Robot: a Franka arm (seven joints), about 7 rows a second.
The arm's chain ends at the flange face. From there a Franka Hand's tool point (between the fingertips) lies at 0.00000 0.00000 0.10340 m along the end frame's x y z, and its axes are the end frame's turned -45 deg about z.
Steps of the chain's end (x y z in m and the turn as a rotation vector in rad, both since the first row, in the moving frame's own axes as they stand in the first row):
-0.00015 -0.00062 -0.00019 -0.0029 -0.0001 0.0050
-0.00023 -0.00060 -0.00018 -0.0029 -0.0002 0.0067
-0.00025 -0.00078 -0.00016 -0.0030 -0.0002 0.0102
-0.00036 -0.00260 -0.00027 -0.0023 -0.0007 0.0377
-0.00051 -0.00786 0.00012 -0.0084 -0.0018 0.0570
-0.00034 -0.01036 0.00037 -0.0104 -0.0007 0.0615
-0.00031 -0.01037 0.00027 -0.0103 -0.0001 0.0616
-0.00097 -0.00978 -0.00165 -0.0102 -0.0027 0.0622
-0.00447 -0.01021 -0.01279 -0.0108 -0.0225 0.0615
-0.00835 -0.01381 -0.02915 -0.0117 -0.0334 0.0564
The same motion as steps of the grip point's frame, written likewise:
0.00011 -0.00034 -0.00019 -0.0020 -0.0021 0.0050
0.00003 -0.00039 -0.00018 -0.0019 -0.0022 0.0067
0.00014 -0.00052 -0.00016 -0.0020 -0.0023 0.0102
0.00136 -0.00198 -0.00027 -0.0011 -0.0021 0.0377
0.00444 -0.00546 0.00012 -0.0047 -0.0072 0.0570
0.00625 -0.00688 0.00036 -0.0069 -0.0078 0.0615
0.00633 -0.00683 0.00026 -0.0072 -0.0074 0.0616
0.00527 -0.00708 -0.00166 -0.0053 -0.0091 0.0622
0.00165 -0.01131 -0.01282 0.0083 -0.0235 0.0615
0.00061 -0.01735 -0.02921 0.0153 -0.0319 0.0564

